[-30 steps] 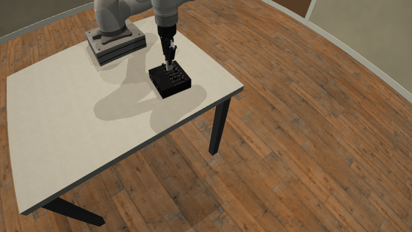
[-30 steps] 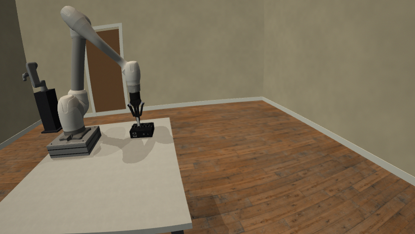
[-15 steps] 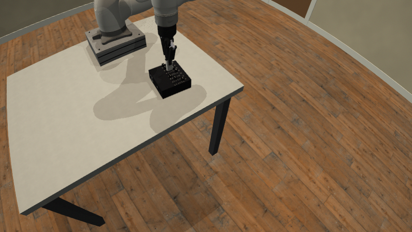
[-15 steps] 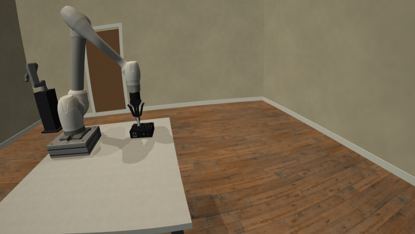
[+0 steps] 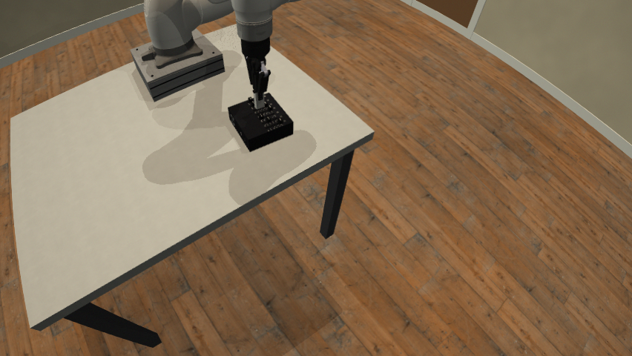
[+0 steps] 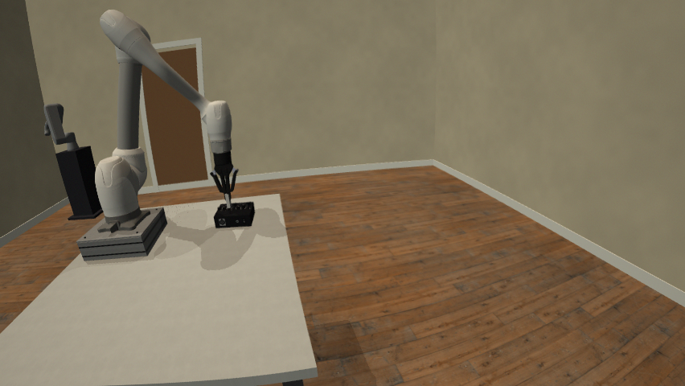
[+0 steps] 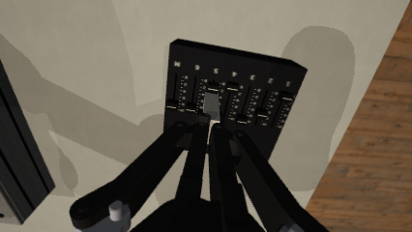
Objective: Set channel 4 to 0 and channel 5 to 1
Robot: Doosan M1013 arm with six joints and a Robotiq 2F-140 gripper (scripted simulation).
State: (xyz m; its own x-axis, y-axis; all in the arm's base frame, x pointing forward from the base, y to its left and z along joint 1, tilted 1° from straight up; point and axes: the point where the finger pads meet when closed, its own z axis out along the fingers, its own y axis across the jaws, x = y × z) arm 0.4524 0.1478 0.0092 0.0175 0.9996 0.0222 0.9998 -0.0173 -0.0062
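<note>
The channel 5 fader cap is 20 mm to the left of my hand and 30 mm below it. Also, from my hand: channel 4 fader cap: 20 mm ahead, 20 mm to the left, 30 mm below; then channel 2 fader cap: 70 mm ahead, 30 mm below; then channel 3 fader cap: 40 mm ahead, 20 mm to the right, 30 mm below.
</note>
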